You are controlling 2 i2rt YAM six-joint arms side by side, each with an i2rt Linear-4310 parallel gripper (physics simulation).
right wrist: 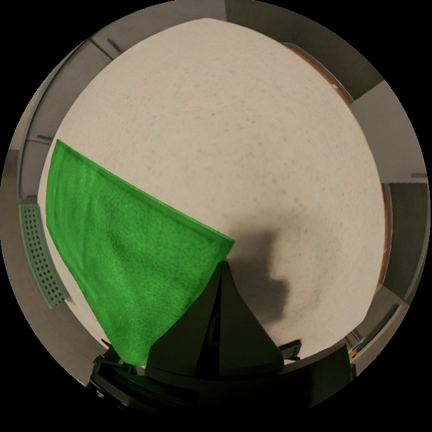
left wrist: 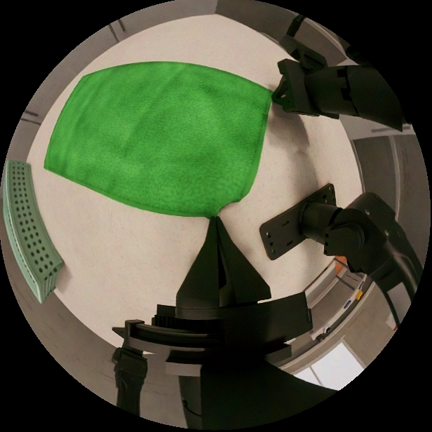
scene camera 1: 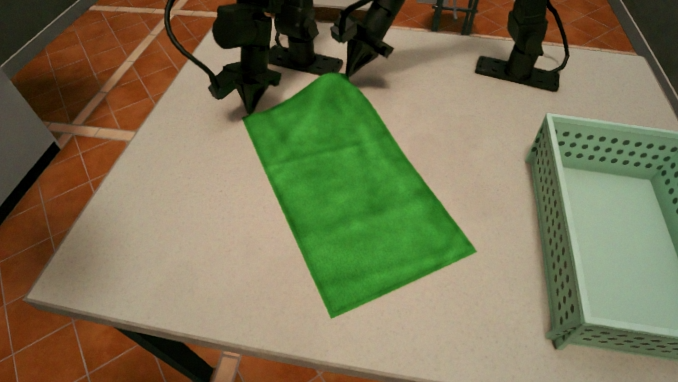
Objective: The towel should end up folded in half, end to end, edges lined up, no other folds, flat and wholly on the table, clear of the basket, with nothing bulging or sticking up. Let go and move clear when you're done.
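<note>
The green towel (scene camera 1: 350,190) (left wrist: 160,135) (right wrist: 125,240) lies as a long rectangle on the table, with faint creases across it. Its far edge rises in a rounded hump near my left gripper. My left gripper (scene camera 1: 348,76) (left wrist: 214,220) is shut on the towel's far right corner, and the cloth curls toward its fingertips. My right gripper (scene camera 1: 250,113) (right wrist: 223,265) is shut, with no cloth visibly gripped. Its tips are at the short edge beside the far left corner; contact is unclear. The towel's near corners are flat and free of both grippers.
The pale green perforated basket (scene camera 1: 565,225) (left wrist: 30,225) (right wrist: 37,250) stands at the right of the table (scene camera 1: 175,210) in scene camera 1, apart from the towel. A black arm base (scene camera 1: 520,75) (left wrist: 282,225) is mounted at the table's far side.
</note>
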